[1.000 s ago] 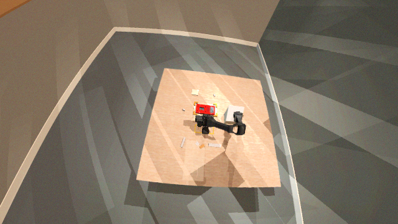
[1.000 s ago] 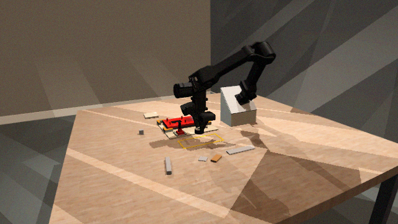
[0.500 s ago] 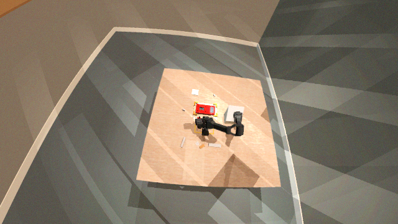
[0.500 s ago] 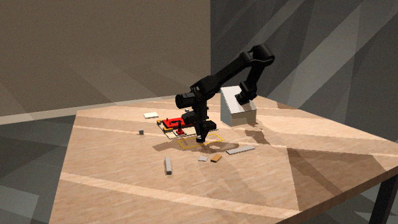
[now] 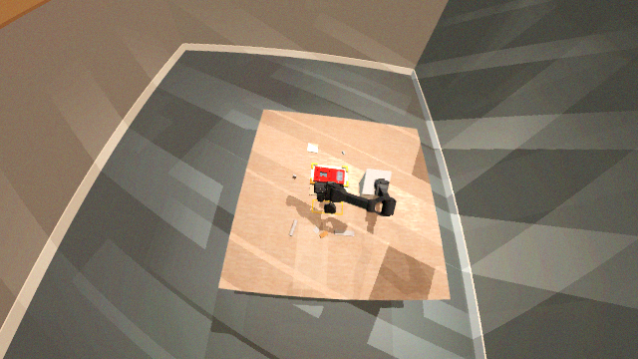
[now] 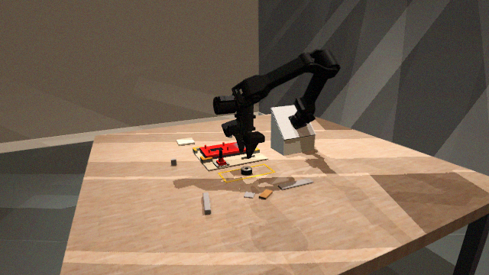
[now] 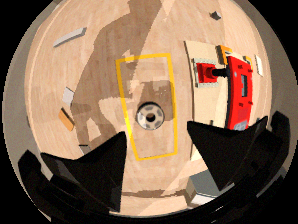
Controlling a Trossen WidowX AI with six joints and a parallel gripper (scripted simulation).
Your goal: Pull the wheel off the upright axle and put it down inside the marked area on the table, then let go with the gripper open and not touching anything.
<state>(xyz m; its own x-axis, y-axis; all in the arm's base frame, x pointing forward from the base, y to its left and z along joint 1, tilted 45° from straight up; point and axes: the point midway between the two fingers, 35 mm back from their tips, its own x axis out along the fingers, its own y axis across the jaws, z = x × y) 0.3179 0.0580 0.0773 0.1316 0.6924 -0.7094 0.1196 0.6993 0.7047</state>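
My gripper tip is 60 mm above the black wheel. Also, from my gripper tip: grey bar: 200 mm ahead, 130 mm to the left, 60 mm below; grey cube: 210 mm to the right, 200 mm ahead, 50 mm below; orange piece: 170 mm to the left, 60 mm below, 30 mm ahead.
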